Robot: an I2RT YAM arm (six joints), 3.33 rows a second.
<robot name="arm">
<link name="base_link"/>
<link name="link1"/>
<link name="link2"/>
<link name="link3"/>
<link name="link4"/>
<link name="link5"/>
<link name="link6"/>
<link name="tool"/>
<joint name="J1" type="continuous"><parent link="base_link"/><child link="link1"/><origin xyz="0.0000 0.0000 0.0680"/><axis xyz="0 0 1"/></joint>
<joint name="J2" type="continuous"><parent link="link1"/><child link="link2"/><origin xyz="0.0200 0.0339 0.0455" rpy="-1.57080 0.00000 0.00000"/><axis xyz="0 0 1"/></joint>
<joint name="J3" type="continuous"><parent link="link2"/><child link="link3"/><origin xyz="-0.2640 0.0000 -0.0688" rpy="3.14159 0.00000 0.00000"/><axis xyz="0 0 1"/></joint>
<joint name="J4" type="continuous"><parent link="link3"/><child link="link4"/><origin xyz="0.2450 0.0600 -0.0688"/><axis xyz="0 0 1"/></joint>
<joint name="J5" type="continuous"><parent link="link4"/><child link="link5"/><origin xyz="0.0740 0.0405 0.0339" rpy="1.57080 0.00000 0.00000"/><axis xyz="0 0 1"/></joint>
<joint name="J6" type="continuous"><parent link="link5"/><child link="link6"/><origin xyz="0.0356 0.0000 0.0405" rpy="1.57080 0.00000 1.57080"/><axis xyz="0 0 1"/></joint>
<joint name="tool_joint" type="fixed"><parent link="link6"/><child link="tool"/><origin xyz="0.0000 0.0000 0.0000" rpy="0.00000 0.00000 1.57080"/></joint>
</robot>
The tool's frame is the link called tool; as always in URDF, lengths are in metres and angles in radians. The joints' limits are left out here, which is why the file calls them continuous.
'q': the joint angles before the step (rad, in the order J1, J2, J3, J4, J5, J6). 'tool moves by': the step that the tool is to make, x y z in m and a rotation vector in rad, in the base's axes. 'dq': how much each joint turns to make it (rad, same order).
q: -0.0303 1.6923 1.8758 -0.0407 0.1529 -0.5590
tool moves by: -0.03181 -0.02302 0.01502 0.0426 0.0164 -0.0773
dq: -0.0649 -0.0847 -0.0138 -0.0964 0.0176 0.0400
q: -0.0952 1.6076 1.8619 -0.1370 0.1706 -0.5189
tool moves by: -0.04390 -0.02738 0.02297 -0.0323 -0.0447 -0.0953
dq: -0.0989 -0.1050 -0.0235 -0.0284 -0.0072 -0.0251
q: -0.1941 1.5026 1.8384 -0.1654 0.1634 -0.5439
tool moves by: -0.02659 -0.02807 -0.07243 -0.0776 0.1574 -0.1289
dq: -0.1072 -0.1757 -0.4100 0.1203 0.0090 -0.1171
